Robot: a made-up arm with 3 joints. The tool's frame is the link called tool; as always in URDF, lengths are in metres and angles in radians. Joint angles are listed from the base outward.
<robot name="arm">
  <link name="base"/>
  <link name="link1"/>
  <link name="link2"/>
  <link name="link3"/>
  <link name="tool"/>
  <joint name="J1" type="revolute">
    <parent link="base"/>
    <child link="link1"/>
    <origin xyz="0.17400 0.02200 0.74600" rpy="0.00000 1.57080 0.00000"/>
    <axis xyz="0 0 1"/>
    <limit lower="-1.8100" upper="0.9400"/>
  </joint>
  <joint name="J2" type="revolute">
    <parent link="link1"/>
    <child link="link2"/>
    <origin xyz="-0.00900 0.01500 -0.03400" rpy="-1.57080 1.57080 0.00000"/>
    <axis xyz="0 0 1"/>
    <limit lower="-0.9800" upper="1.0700"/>
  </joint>
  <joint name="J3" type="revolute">
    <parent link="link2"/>
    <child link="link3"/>
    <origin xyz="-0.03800 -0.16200 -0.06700" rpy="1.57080 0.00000 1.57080"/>
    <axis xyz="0 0 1"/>
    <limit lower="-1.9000" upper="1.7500"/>
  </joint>
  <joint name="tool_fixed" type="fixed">
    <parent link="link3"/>
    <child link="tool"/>
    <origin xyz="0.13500 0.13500 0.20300" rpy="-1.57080 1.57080 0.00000"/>
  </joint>
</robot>
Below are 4 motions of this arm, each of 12 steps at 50 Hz.
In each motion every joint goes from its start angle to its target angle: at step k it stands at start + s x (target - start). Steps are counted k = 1, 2, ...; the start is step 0. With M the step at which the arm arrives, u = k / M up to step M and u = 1 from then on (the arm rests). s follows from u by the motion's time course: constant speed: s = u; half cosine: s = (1 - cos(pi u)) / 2; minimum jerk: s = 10 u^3 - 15 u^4 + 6 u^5.
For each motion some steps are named. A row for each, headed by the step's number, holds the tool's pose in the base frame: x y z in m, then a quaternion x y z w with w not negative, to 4 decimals.
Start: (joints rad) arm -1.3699 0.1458 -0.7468
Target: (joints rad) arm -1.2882 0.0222 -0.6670
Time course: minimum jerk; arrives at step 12
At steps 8, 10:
8: -0.0235 0.0567 0.7892 -0.8892 0.0236 -0.0050 0.4568
10: -0.0242 0.0532 0.7861 -0.8893 0.0130 -0.0026 0.4571

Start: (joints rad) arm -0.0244 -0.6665 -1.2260
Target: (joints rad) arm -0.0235 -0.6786 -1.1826
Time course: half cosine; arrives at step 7
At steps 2, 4, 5, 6, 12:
2: 0.0035 -0.1120 0.6648 -0.1771 -0.3238 -0.0537 0.9279
4: 0.0031 -0.1088 0.6651 -0.1853 -0.3256 -0.0571 0.9254
5: 0.0029 -0.1072 0.6652 -0.1891 -0.3265 -0.0588 0.9242
6: 0.0028 -0.1062 0.6653 -0.1918 -0.3271 -0.0599 0.9234
12: 0.0027 -0.1058 0.6654 -0.1927 -0.3273 -0.0604 0.9231

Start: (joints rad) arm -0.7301 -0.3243 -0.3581
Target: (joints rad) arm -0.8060 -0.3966 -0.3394
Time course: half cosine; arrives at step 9
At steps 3, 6, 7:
3: -0.0192 0.0182 0.7009 -0.8201 -0.1657 -0.0395 0.5462
6: -0.0172 0.0130 0.6954 -0.8301 -0.1836 -0.0410 0.5250
7: -0.0167 0.0116 0.6940 -0.8326 -0.1884 -0.0413 0.5192

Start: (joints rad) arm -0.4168 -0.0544 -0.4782
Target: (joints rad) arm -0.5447 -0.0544 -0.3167
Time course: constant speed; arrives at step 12
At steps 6, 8, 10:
6: -0.0256 0.0467 0.7497 -0.7357 -0.0256 -0.0092 0.6768
8: -0.0254 0.0500 0.7452 -0.7518 -0.0256 -0.0093 0.6589
10: -0.0253 0.0530 0.7404 -0.7674 -0.0255 -0.0094 0.6405

